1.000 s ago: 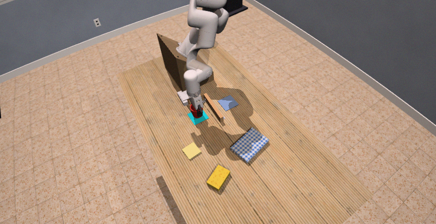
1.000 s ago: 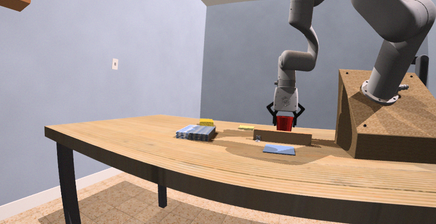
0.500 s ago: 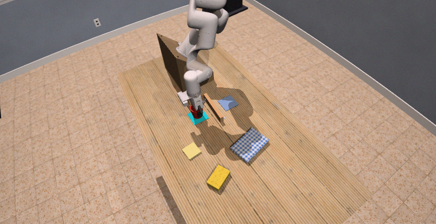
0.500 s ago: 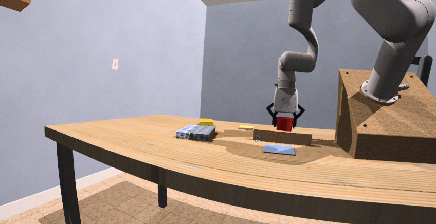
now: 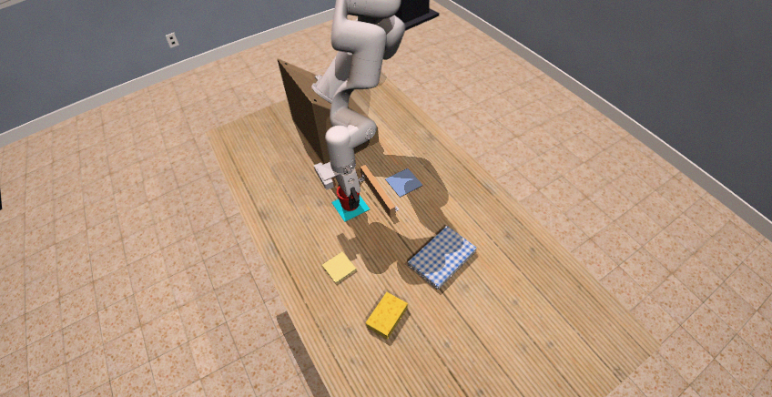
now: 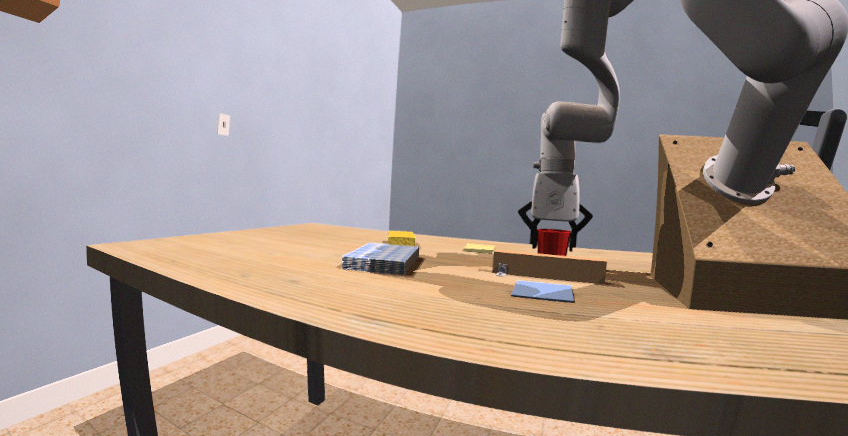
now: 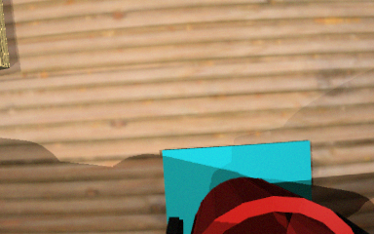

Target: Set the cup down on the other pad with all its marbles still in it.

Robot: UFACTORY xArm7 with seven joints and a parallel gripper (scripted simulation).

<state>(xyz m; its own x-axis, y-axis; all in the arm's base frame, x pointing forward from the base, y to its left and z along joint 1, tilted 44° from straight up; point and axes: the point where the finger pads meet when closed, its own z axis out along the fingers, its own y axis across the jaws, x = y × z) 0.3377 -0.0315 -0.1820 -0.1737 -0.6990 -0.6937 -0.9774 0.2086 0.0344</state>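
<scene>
The cyan pad lies 6 cm below my hand. The rest, counted from my hand: yellow sponge: 39 cm ahead, 15 cm to the right, 4 cm below; then red cup: 2 cm below; then wooden rail: 2 cm ahead, 10 cm to the left, 4 cm below.
</scene>
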